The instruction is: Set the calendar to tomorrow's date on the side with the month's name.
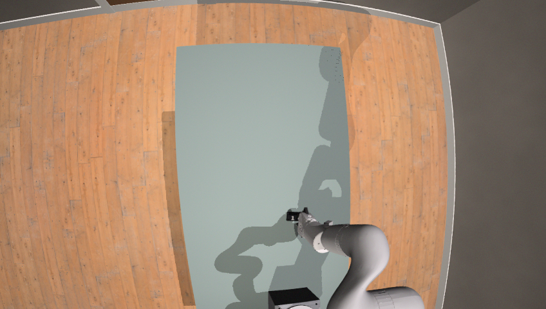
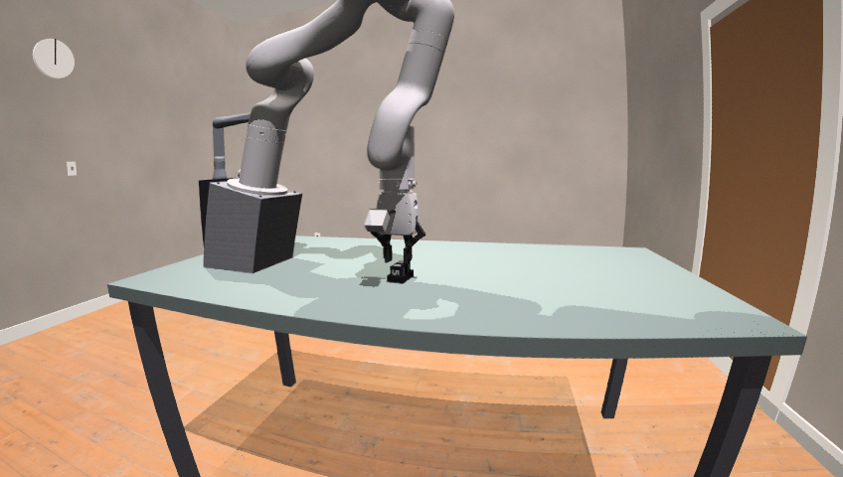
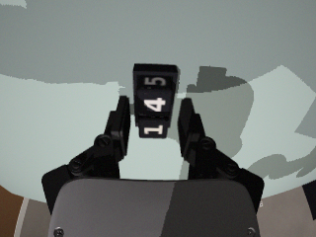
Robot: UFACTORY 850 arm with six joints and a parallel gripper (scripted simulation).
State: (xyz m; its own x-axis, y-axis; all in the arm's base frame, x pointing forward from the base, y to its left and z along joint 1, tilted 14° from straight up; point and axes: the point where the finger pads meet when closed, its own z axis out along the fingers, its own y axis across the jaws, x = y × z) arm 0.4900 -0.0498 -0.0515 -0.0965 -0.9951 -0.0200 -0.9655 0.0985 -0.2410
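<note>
Right now the black cube is 40 mm below my hand. Round my hand: black tray (20 mm to the left, 60 mm below).
</note>
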